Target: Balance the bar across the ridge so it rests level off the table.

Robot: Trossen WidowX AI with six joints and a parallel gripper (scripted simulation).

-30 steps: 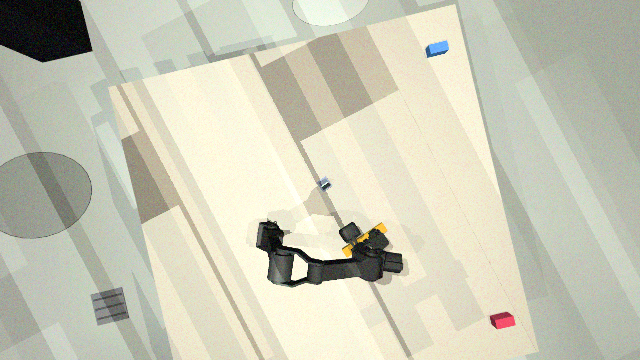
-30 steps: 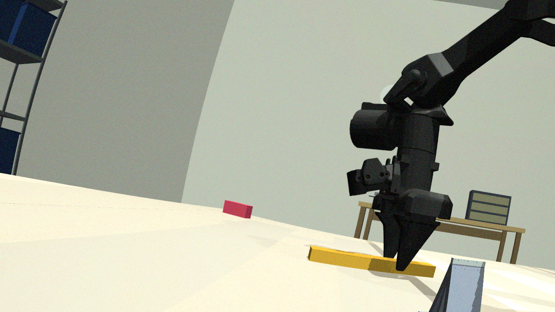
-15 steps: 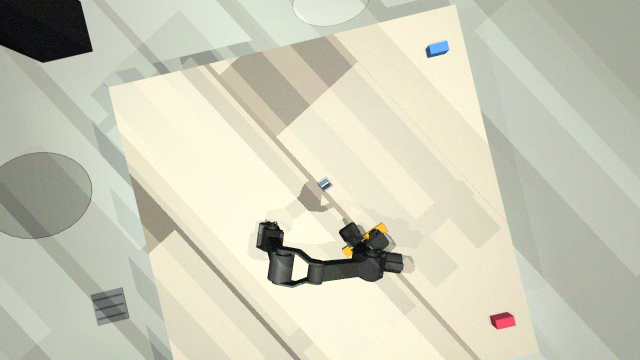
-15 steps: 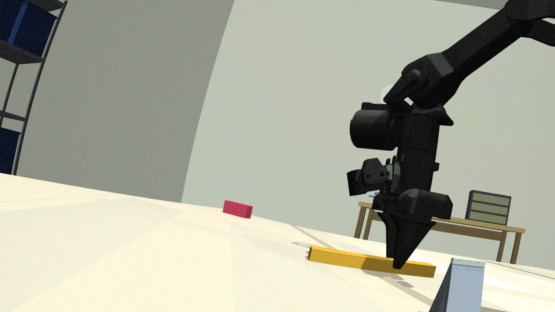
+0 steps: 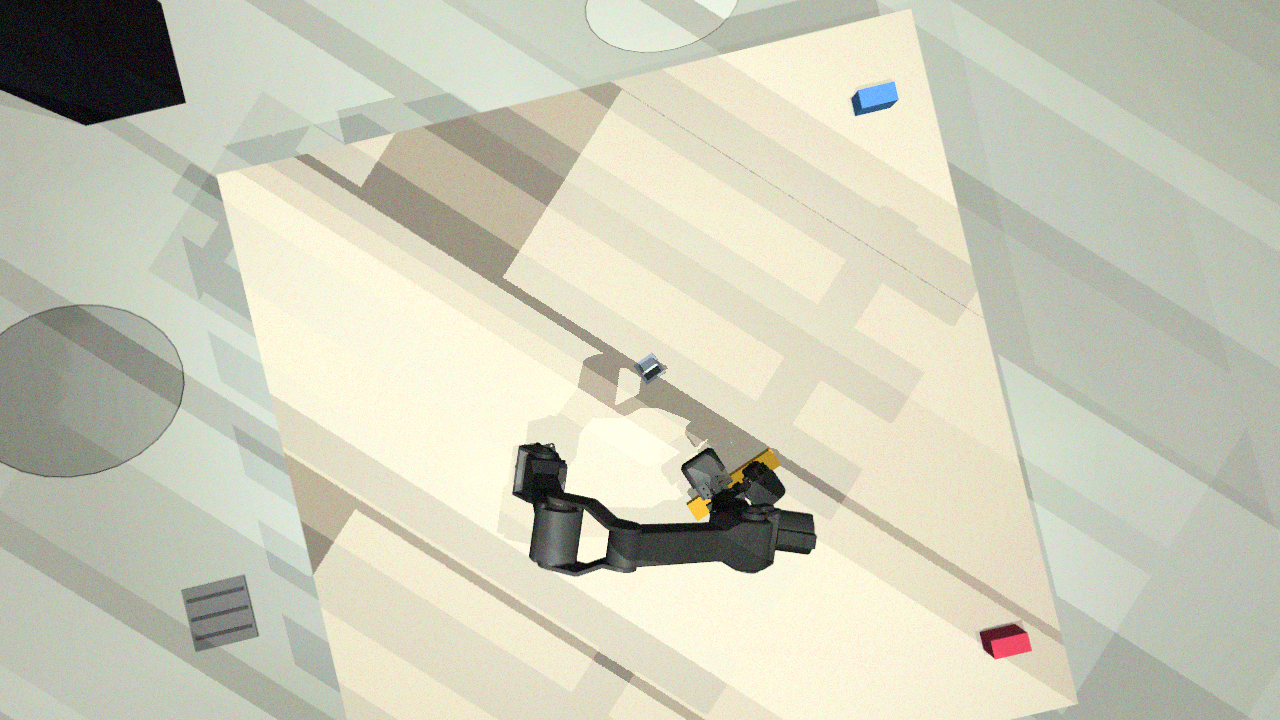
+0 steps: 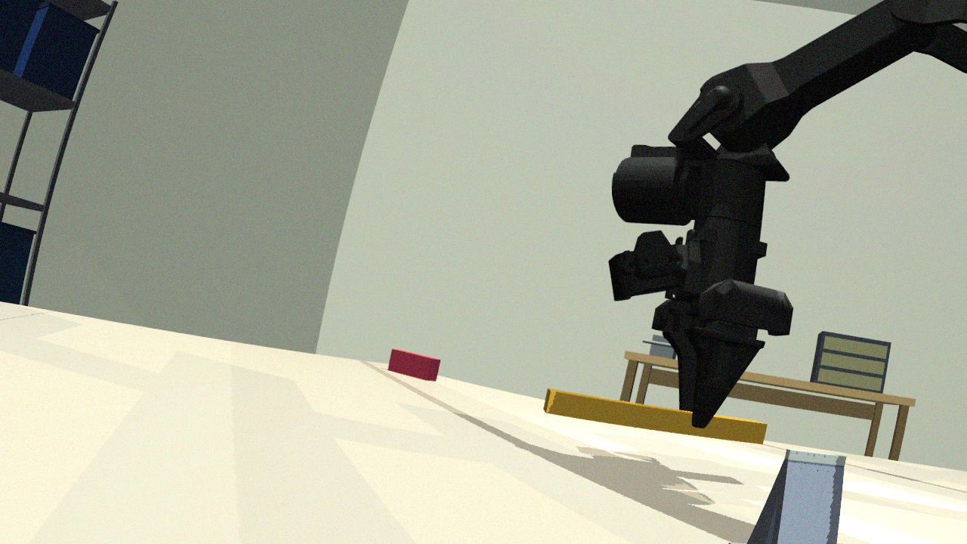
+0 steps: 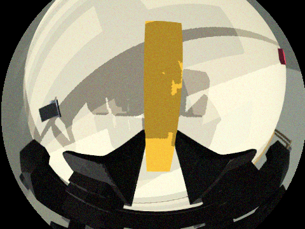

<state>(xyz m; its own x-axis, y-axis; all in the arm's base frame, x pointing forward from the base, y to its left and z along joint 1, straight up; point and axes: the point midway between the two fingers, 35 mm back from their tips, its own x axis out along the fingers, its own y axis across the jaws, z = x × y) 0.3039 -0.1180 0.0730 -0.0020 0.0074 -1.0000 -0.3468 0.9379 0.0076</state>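
My gripper tip is 24 cm to the right of the grey ridge, 7 cm past it and 1 cm below it. The rest, counted from my gripper tip: yellow bar (3 cm ahead, 1 cm to the left); then blue block (62 cm to the left, 44 cm ahead, 2 cm below); then red block (44 cm ahead, 38 cm to the right, 2 cm below).
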